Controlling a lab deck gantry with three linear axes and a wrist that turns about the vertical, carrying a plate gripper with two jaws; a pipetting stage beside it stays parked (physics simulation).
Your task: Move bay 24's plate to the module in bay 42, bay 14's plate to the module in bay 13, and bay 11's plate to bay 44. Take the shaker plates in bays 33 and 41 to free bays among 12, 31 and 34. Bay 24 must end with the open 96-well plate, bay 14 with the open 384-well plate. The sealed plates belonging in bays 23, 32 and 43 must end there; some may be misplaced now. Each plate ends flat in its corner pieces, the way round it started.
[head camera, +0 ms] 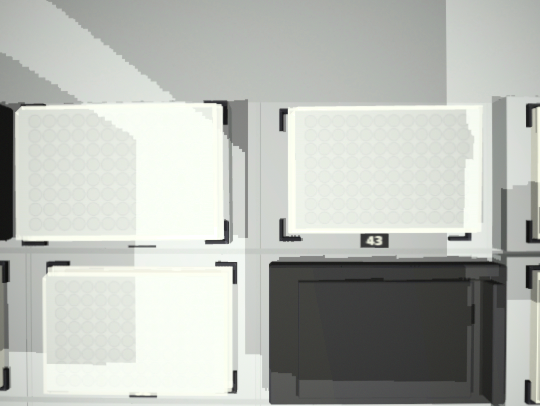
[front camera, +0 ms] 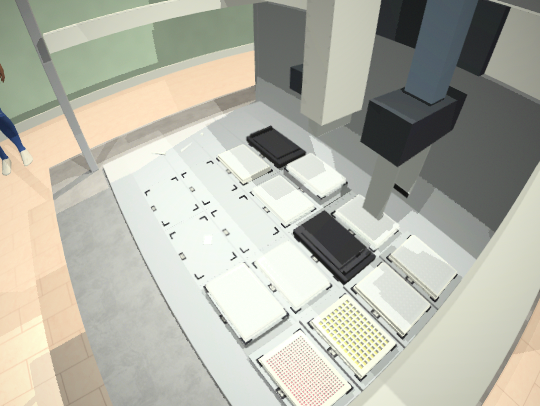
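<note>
My gripper is open and empty above the pale plate, which sits in bay 43's corner pieces. Pale plates lie at bay 42, bay 32, bay 31, bay 23, bay 13, bay 34 and bay 44. The yellow-welled 96-well plate lies in bay 24, the red-dotted 384-well plate in bay 14. Black shakers at bay 41 and bay 33 show no plate.
Bays 11, 12, 21 and 22 show bare corner pieces at the left of the front view. A pale column hangs over the back of the deck, left of the gripper's blue arm. A grey frame post stands at the far left.
</note>
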